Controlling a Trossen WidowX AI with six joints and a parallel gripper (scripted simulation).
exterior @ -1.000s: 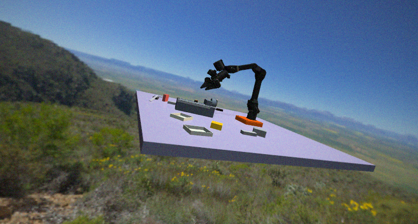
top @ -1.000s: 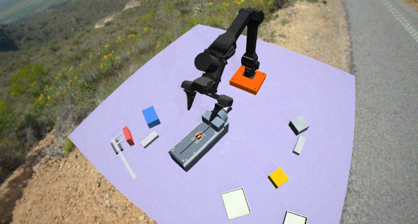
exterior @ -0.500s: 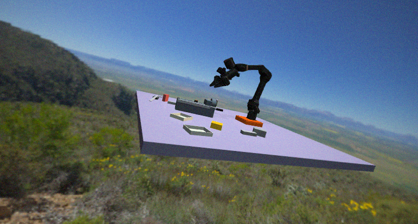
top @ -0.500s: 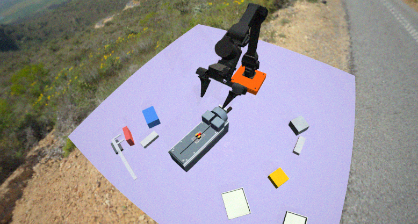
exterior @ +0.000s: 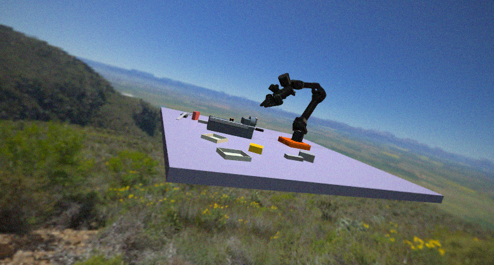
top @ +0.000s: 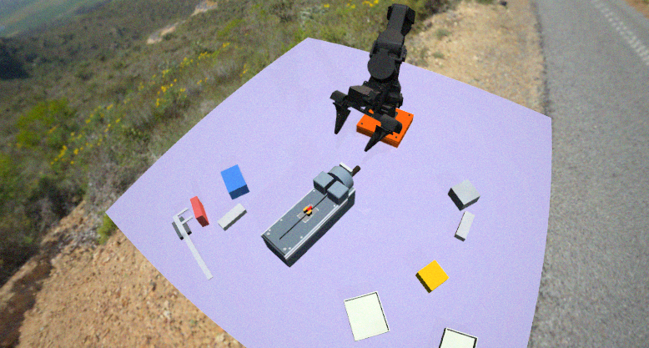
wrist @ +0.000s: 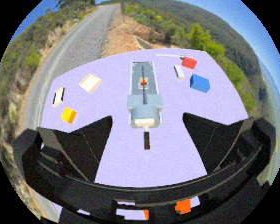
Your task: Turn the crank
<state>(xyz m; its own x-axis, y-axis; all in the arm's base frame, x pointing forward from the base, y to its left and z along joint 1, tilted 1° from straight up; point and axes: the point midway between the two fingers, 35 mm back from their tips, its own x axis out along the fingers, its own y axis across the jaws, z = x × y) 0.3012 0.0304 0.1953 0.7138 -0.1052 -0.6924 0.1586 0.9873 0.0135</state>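
Now: gripper tip 140 mm above the dark crank handle and 20 mm past it. Also, from my gripper tip: red pointer (150 mm ahead, 120 mm below, 30 mm to the right); yellow block (330 mm to the left, 190 mm below, 130 mm ahead); blue block (300 mm to the right, 180 mm below, 170 mm ahead).
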